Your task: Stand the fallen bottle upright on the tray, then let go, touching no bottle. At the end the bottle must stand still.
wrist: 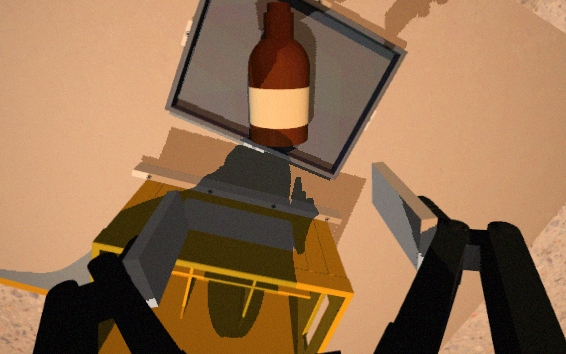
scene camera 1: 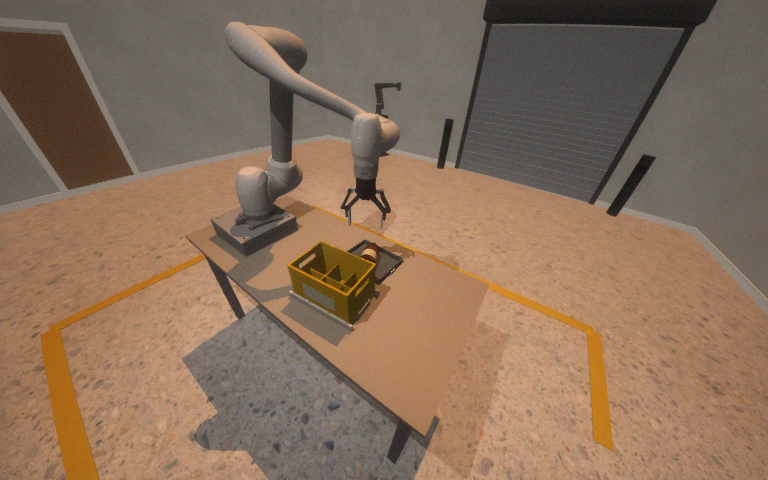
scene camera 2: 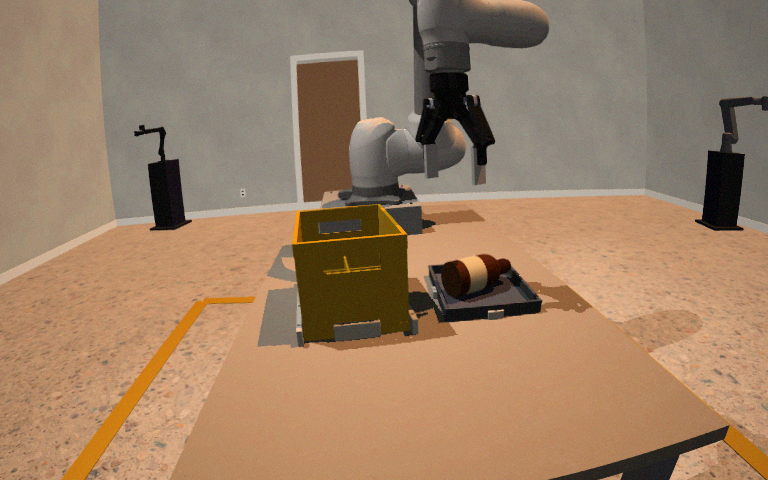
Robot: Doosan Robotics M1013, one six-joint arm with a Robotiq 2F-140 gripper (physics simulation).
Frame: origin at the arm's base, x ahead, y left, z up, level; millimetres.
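Seen in the pictures: gripper, fingertip midpoint: (wrist: 277, 196) (scene camera 1: 365, 225) (scene camera 2: 454, 180); arm's base at its link origin: (scene camera 1: 260, 217) (scene camera 2: 376, 198).
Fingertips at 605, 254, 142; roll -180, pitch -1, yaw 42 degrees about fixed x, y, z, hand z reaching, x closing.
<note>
Offsets run from my fingertips to a thing's top centre, as dx, dy, dz. "spot": to the spot under its first point. Level surfaces: height alone.
A brown bottle {-25, +56, -160} (scene camera 1: 369, 254) (scene camera 2: 473, 275) (wrist: 279, 90) with a cream label lies on its side in the dark, low-rimmed tray {spot: +102, +116, -237} (scene camera 1: 397, 267) (scene camera 2: 519, 309) (wrist: 367, 114). In the wrist view its neck points to the top of the picture and its base is by the tray's near rim. My gripper (scene camera 1: 365, 222) (scene camera 2: 455, 169) (wrist: 277, 196) is open and empty, pointing down. It hangs well above the table, apart from the bottle. In the wrist view its fingers stand nearer the bottom of the picture than the bottle, over the crate side.
A yellow crate {+57, -210, -64} (scene camera 1: 321, 300) (scene camera 2: 352, 294) (wrist: 322, 289) with inner dividers stands beside the tray, held by light rails (scene camera 1: 320, 310) (wrist: 240, 198) on the table {dz -239} (scene camera 1: 419, 339) (scene camera 2: 396, 396). Its walls rise higher than the tray. The arm's base (scene camera 1: 254, 229) stands at the table's far end.
</note>
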